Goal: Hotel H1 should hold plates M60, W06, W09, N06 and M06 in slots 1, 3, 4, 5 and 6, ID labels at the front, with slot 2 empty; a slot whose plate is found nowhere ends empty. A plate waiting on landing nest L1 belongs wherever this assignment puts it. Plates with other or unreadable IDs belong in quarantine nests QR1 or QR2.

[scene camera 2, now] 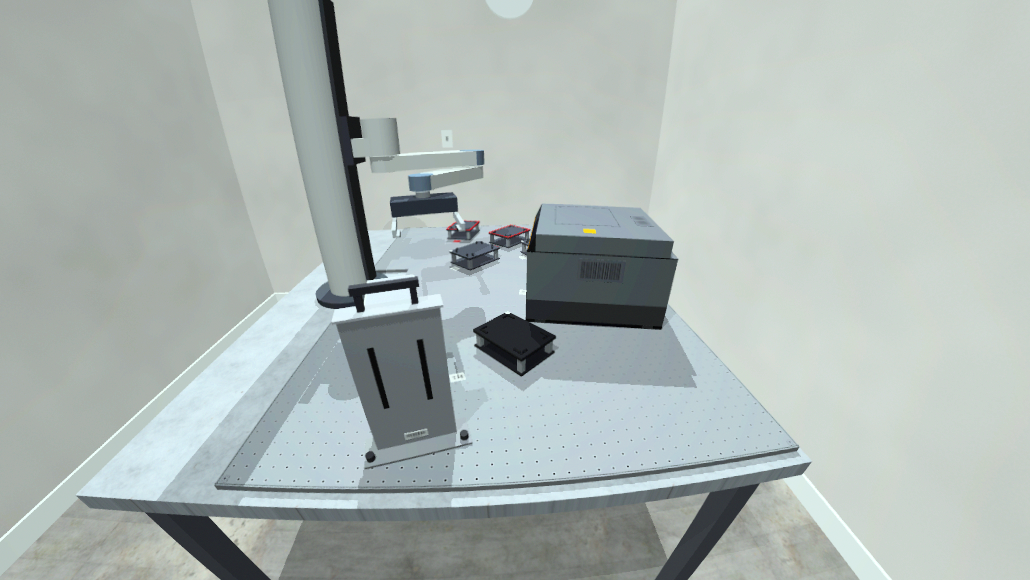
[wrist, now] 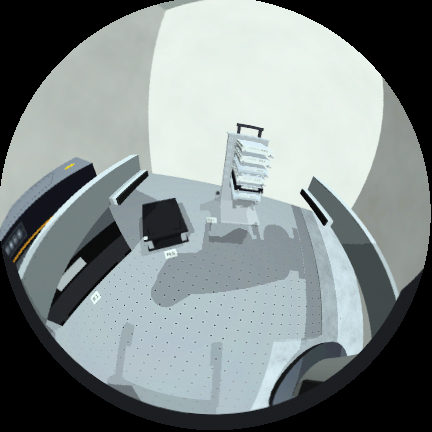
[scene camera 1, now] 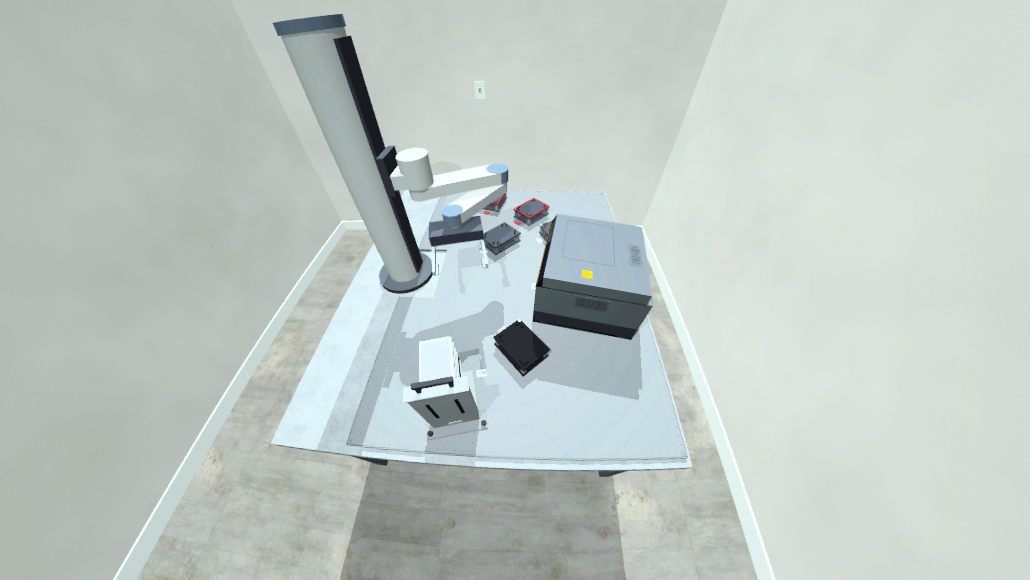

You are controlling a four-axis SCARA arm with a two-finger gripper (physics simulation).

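Where they show: gripper, fingertip midpoint: (scene camera 2: pixel 429 230) (wrist: pixel 229 168) (scene camera 1: pixel 460 269); arm's base, origin of the base link: (scene camera 1: pixel 407 272).
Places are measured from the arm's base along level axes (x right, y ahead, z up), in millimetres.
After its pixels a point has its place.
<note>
Hotel H1 (scene camera 1: pixel 443 404) @[z 212, x 638, y 346 mm] (scene camera 2: pixel 396 381) @[z 163, x 641, y 335 mm] (wrist: pixel 228 172) @[z 139, x 596, y 387 mm] stands at the near left of the table, its open front facing the wrist camera. Several white plates (wrist: pixel 254 149) @[z 260, x 484, y 315 mm] sit stacked inside it, with a dark bar near the bottom; their IDs are too small to read. My gripper (scene camera 1: pixel 460 265) @[z 280, x 245, y 337 mm] (scene camera 2: pixel 428 230) @[z 280, x 245, y 337 mm] is open and empty, above the table beside the column, well away from the hotel. Two red-rimmed nests (scene camera 1: pixel 531 208) @[z 63, x -443, y 572 mm] (scene camera 2: pixel 509 232) @[z 63, x -428, y 571 mm] stand at the back; no plate shows on the unobstructed one. The other is partly hidden by the arm. Landing nest L1 cannot be identified with certainty.
A black nest (scene camera 1: pixel 522 345) @[z 63, x 384, y 538 mm] (scene camera 2: pixel 513 335) @[z 63, x 387, y 532 mm] (wrist: pixel 165 216) @[z 63, x 375, y 517 mm] stands beside the hotel. A large grey device (scene camera 1: pixel 598 248) @[z 267, x 110, y 795 mm] (scene camera 2: pixel 601 277) @[z 161, x 289, y 764 mm] (wrist: pixel 70 187) @[z 247, x 195, y 598 mm] stands on the right, partly hiding another nest (scene camera 1: pixel 545 232) @[z 60, x -240, y 640 mm]. A grey nest (scene camera 1: pixel 502 236) @[z 62, x -197, y 431 mm] (scene camera 2: pixel 475 253) @[z 63, x -166, y 424 mm] lies behind. The column (scene camera 1: pixel 327 129) @[z 654, x 72, y -21 mm] (scene camera 2: pixel 309 144) @[z 488, x 75, y -3 mm] rises at left.
</note>
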